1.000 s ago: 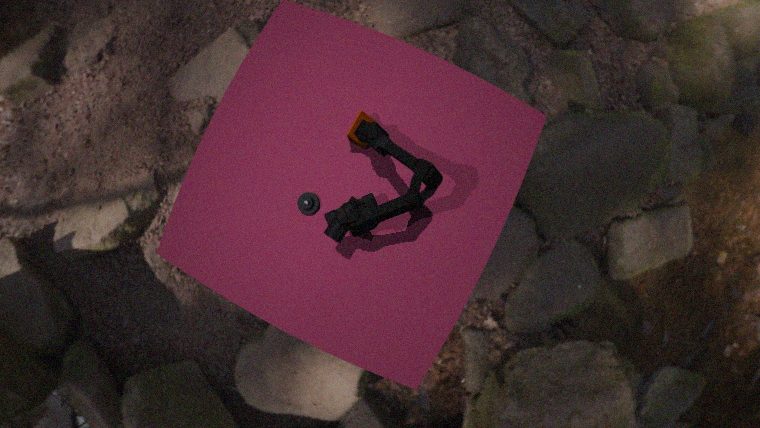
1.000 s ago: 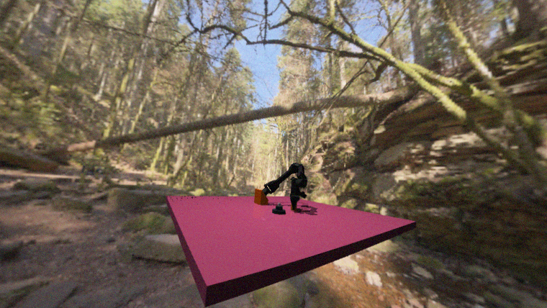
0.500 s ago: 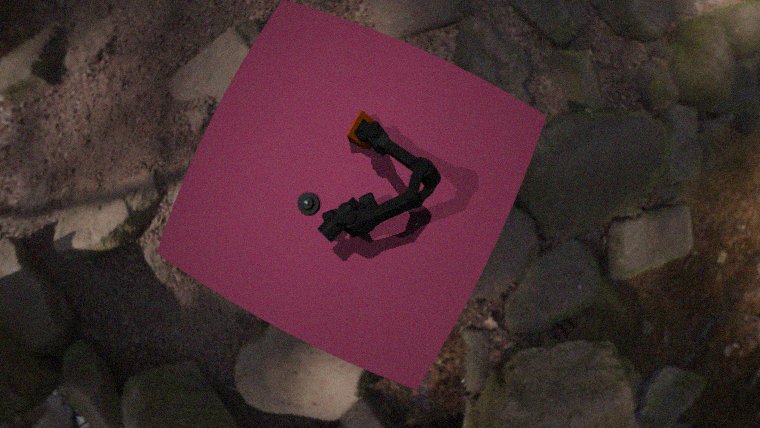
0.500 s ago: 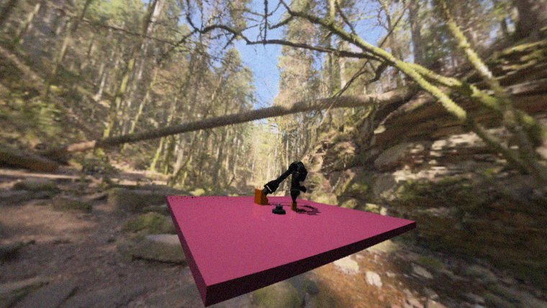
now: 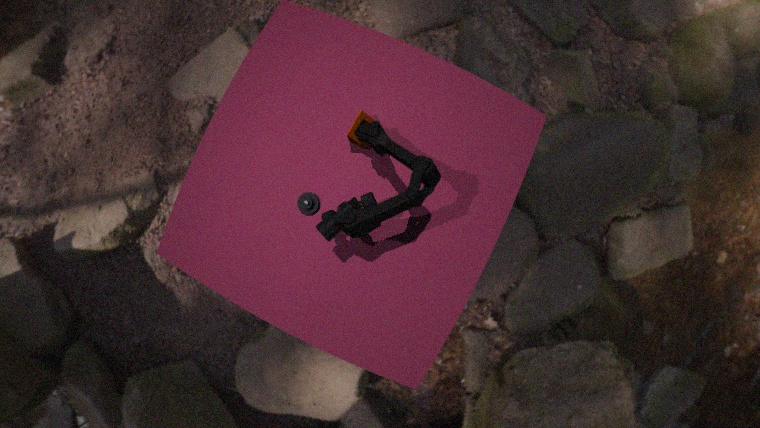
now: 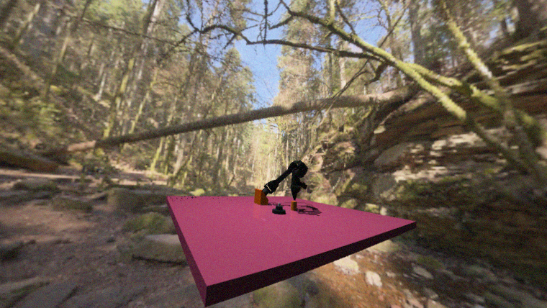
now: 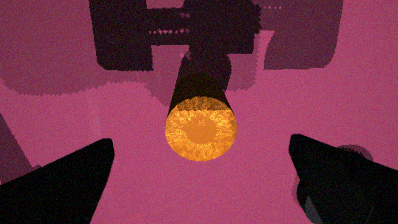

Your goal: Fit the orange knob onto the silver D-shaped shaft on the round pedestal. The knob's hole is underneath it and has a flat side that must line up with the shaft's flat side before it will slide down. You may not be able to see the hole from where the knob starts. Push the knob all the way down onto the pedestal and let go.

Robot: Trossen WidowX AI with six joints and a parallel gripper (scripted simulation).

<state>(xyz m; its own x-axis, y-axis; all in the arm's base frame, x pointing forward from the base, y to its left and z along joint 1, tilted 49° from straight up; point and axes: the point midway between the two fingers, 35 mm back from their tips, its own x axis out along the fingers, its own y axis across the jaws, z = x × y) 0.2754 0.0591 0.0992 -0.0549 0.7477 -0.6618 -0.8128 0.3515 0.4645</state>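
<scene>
Now: the orange knob 30 mm below my gripper tip. From my gripper tip the other things lie so: pedestal (160 mm to the right, 60 mm ahead, 40 mm below).
</scene>
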